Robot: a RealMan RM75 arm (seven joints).
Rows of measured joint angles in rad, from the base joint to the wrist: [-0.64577, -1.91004, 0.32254, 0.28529, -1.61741, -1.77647, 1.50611]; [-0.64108, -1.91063, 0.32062, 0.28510, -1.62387, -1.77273, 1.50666]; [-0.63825, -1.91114, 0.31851, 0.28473, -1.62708, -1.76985, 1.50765]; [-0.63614, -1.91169, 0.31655, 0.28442, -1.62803, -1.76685, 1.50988]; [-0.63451, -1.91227, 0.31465, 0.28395, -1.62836, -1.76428, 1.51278]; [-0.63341, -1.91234, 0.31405, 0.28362, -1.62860, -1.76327, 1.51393]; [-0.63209, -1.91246, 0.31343, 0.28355, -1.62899, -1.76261, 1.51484]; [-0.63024, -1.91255, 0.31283, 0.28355, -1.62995, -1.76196, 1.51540]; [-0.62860, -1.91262, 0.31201, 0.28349, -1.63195, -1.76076, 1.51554]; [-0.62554, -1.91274, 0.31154, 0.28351, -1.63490, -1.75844, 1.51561]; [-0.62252, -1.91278, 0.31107, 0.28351, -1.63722, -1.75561, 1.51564]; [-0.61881, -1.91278, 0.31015, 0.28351, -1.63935, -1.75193, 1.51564]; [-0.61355, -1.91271, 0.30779, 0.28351, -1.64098, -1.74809, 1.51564]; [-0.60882, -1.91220, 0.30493, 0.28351, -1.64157, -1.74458, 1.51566]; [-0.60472, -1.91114, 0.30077, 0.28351, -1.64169, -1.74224, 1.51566]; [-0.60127, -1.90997, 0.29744, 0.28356, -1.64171, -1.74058, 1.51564]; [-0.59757, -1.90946, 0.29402, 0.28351, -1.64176, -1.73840, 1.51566]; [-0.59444, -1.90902, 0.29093, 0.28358, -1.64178, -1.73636, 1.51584]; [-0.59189, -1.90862, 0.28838, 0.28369, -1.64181, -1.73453, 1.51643]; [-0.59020, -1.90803, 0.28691, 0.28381, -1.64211, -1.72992, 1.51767]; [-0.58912, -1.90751, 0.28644, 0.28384, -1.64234, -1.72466, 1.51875]
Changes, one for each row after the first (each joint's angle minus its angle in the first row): [0.00469, -0.00059, -0.00192, -0.00019, -0.00646, 0.00374, 0.00055]; [0.00752, -0.00110, -0.00403, -0.00056, -0.00967, 0.00662, 0.00154]; [0.00963, -0.00165, -0.00599, -0.00087, -0.01062, 0.00962, 0.00377]; [0.01126, -0.00223, -0.00789, -0.00134, -0.01095, 0.01219, 0.00667]; [0.01236, -0.00230, -0.00849, -0.00167, -0.01119, 0.01320, 0.00782]; [0.01368, -0.00242, -0.00911, -0.00174, -0.01158, 0.01386, 0.00873]; [0.01553, -0.00251, -0.00971, -0.00174, -0.01254, 0.01451, 0.00929]; [0.01717, -0.00258, -0.01053, -0.00180, -0.01454, 0.01571, 0.00943]; [0.02023, -0.00270, -0.01100, -0.00178, -0.01749, 0.01803, 0.00950]; [0.02325, -0.00274, -0.01147, -0.00178, -0.01981, 0.02086, 0.00953]; [0.02696, -0.00274, -0.01239, -0.00178, -0.02194, 0.02454, 0.00953]; [0.03222, -0.00267, -0.01475, -0.00178, -0.02357, 0.02838, 0.00953]; [0.03695, -0.00216, -0.01761, -0.00178, -0.02416, 0.03189, 0.00955]; [0.04105, -0.00110, -0.02177, -0.00178, -0.02428, 0.03423, 0.00955]; [0.04450, 0.00007, -0.02510, -0.00173, -0.02430, 0.03589, 0.00953]; [0.04820, 0.00058, -0.02852, -0.00178, -0.02435, 0.03807, 0.00955]; [0.05133, 0.00102, -0.03161, -0.00171, -0.02437, 0.04011, 0.00973]; [0.05388, 0.00142, -0.03416, -0.00160, -0.02440, 0.04194, 0.01032]; [0.05557, 0.00201, -0.03563, -0.00148, -0.02470, 0.04655, 0.01156]; [0.05665, 0.00253, -0.03610, -0.00145, -0.02493, 0.05181, 0.01264]
